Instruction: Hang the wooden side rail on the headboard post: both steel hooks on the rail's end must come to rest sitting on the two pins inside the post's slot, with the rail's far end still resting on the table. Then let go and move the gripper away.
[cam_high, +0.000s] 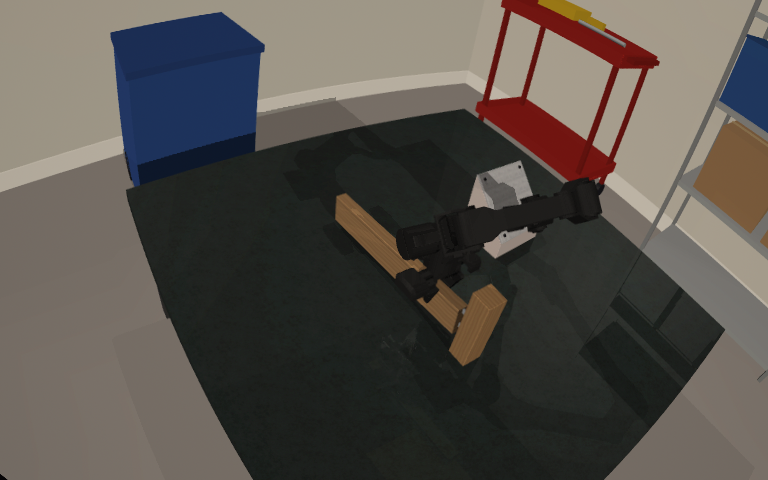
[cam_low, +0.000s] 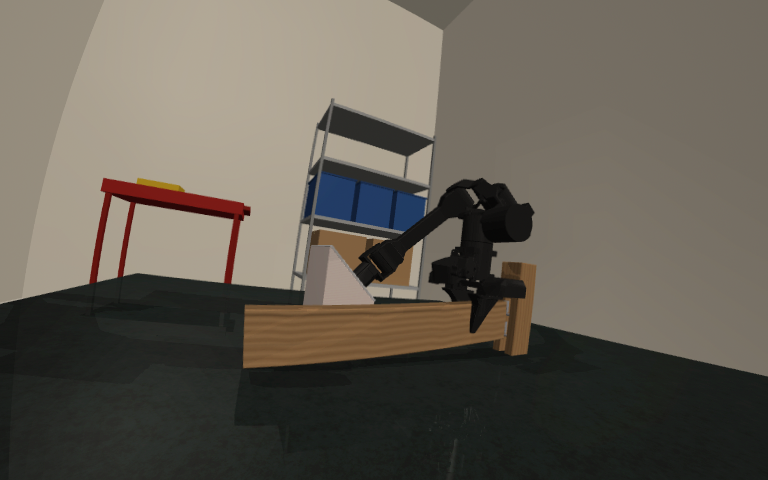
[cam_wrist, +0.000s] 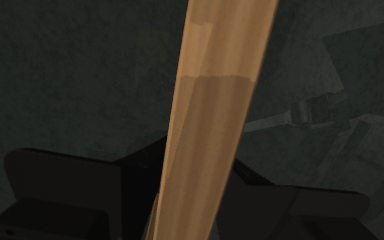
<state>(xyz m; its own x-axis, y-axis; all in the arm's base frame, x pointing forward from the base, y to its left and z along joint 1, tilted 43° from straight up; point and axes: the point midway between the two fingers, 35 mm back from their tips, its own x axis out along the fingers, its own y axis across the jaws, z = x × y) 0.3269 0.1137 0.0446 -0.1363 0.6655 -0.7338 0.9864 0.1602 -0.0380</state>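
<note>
Now: the upright headboard post 1 cm behind my gripper tip, 13 cm to the left of it and 4 cm above it.
</note>
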